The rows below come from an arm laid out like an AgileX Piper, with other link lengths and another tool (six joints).
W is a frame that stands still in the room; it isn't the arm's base.
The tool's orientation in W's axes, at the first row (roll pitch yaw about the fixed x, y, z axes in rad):
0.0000 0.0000 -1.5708
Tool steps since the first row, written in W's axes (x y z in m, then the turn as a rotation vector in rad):
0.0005 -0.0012 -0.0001 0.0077 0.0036 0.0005
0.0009 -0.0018 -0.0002 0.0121 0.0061 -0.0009
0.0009 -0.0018 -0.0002 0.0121 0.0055 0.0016
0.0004 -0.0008 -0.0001 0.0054 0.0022 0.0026
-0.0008 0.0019 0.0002 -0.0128 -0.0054 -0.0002
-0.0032 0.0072 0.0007 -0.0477 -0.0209 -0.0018
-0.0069 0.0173 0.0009 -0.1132 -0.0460 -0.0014
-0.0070 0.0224 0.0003 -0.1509 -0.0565 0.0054
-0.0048 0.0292 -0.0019 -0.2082 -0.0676 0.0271
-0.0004 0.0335 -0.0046 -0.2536 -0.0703 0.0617
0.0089 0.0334 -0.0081 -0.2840 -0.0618 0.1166
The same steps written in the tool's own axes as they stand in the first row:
0.0012 0.0005 -0.0001 -0.0036 0.0077 0.0005
0.0018 0.0009 -0.0002 -0.0061 0.0121 -0.0009
0.0018 0.0009 -0.0002 -0.0055 0.0121 0.0016
0.0008 0.0004 -0.0001 -0.0022 0.0054 0.0026
-0.0019 -0.0008 0.0002 0.0054 -0.0128 -0.0002
-0.0072 -0.0032 0.0007 0.0209 -0.0477 -0.0018
-0.0173 -0.0069 0.0009 0.0460 -0.1132 -0.0014
-0.0224 -0.0070 0.0003 0.0565 -0.1509 0.0054
-0.0292 -0.0048 -0.0019 0.0676 -0.2082 0.0271
-0.0335 -0.0004 -0.0046 0.0703 -0.2536 0.0617
-0.0334 0.0089 -0.0081 0.0618 -0.2840 0.1166

